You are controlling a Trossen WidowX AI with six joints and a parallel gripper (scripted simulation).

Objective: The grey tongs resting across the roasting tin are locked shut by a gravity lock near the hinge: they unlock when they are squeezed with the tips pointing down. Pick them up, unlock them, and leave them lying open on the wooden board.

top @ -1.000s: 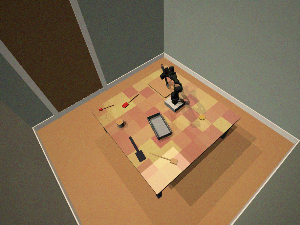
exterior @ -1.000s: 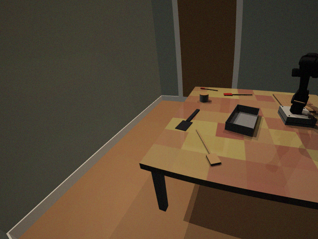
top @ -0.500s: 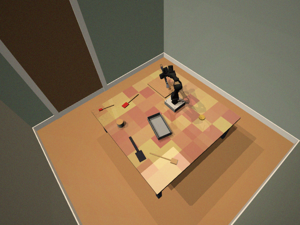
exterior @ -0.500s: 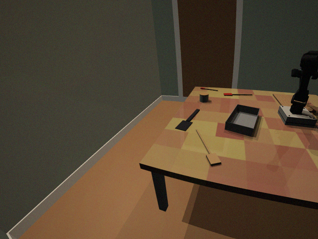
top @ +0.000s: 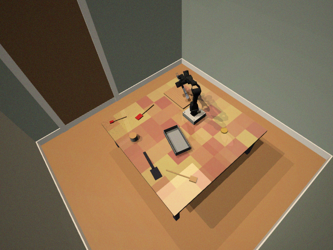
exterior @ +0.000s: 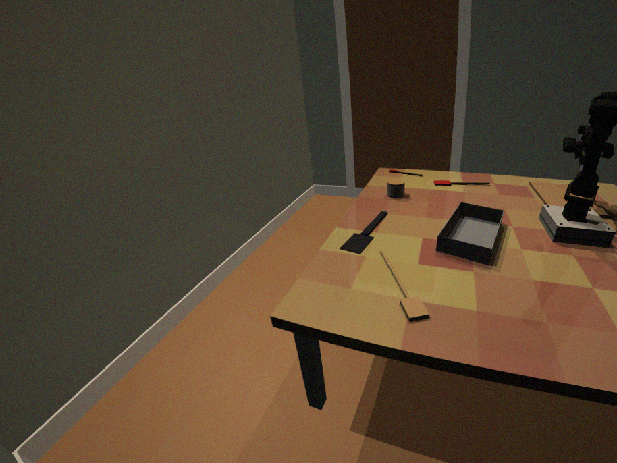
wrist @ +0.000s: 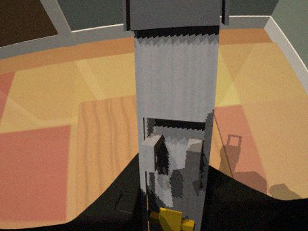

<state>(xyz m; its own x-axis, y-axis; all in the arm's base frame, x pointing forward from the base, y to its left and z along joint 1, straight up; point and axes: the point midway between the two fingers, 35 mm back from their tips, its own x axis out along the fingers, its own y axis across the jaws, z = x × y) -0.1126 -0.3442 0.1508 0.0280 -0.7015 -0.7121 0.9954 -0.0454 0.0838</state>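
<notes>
The yellow lock piece is 3 cm to the left of my gripper tip and 2 cm above it. The rest, counted from my gripper tip: roasting tin 48 cm to the left, 47 cm ahead, 16 cm below; then red spatula 51 cm ahead, 18 cm below, 6 cm to the right; then wooden board 18 cm below, 2 cm to the left, 1 cm ahead.
</notes>
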